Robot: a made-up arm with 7 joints.
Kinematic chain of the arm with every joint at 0, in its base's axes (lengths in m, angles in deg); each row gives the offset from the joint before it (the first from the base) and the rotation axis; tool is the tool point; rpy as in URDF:
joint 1: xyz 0 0 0.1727 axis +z
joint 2: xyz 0 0 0 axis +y
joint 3: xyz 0 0 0.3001 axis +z
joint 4: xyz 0.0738 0 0 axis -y
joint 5: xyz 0.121 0 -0.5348 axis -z
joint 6: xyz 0 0 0 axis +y
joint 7: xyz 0.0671 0 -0.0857 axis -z
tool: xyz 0 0 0 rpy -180 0 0
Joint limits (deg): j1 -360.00..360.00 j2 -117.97..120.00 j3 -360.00..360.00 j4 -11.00..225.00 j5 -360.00..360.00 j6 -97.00..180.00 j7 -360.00..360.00
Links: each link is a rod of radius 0.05 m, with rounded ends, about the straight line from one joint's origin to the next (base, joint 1, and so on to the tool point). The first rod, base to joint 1, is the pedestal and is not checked.
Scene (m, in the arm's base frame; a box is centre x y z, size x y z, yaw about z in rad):
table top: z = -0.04
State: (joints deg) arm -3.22 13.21 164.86 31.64 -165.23 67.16 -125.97
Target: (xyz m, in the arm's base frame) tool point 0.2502 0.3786 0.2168
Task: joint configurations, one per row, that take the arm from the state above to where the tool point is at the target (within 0.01 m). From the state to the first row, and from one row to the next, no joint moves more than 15 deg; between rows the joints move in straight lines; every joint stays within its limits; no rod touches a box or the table.
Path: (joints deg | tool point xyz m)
1: -16.33 19.66 159.93 28.15 -163.28 72.36 -125.97 | -0.4399 0.3346 0.1810
2: -29.45 26.12 155.00 24.66 -161.34 77.55 -125.97 | -0.3047 0.4385 0.2031
3: -42.56 32.57 150.07 21.17 -159.39 82.75 -125.97 | -0.1508 0.4916 0.2173
4: -55.68 39.03 145.14 17.69 -157.44 87.94 -125.97 | 0.0032 0.4941 0.2239
5: -68.79 45.48 140.21 14.20 -155.50 93.14 -125.97 | 0.1406 0.4526 0.2232
6: -81.91 51.94 135.28 10.71 -153.55 98.34 -125.97 | 0.2502 0.3786 0.2168

